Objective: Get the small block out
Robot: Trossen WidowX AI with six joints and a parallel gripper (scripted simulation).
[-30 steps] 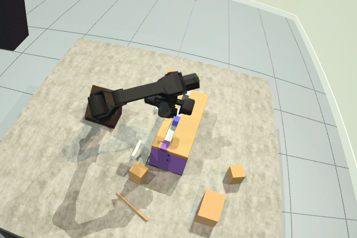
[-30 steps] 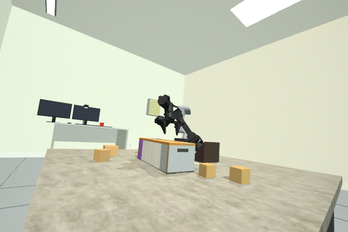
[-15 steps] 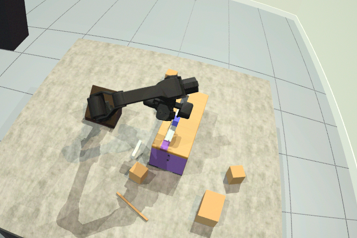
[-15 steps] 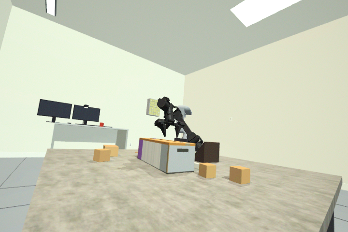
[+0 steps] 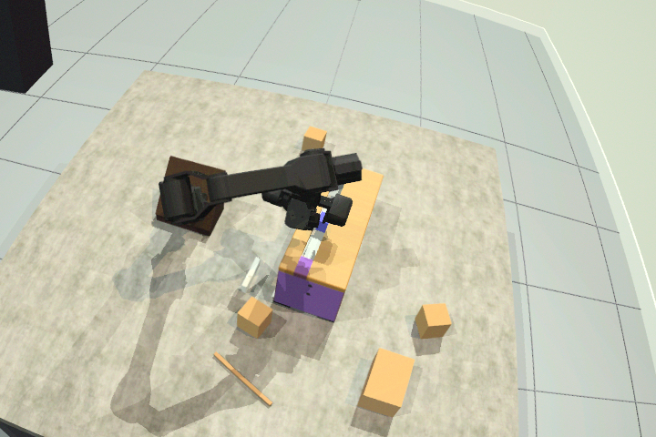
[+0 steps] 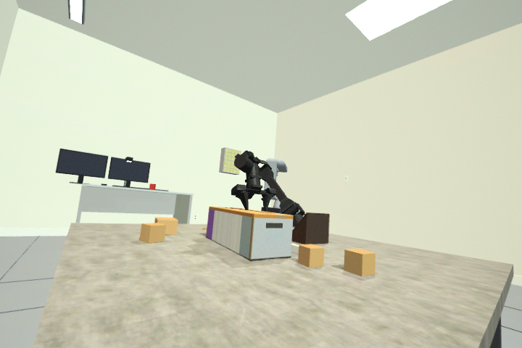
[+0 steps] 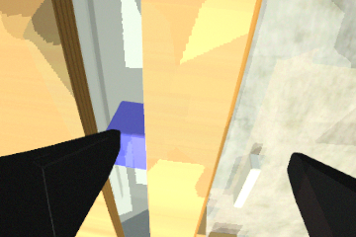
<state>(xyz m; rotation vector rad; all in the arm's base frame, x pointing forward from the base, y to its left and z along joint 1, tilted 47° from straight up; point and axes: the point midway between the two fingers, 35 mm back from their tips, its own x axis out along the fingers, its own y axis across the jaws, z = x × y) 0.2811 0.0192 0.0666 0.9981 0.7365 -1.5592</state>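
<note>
The tan-topped box is 30 mm ahead of my gripper tip, 20 mm to the left of it and 60 mm below it. Round my gripper tip: blue block (50 mm ahead, 30 mm to the left, 40 mm below); tan block (220 mm ahead, 340 mm to the right, 90 mm below); thin stick (70 mm behind, 370 mm to the right, 120 mm below).
</note>
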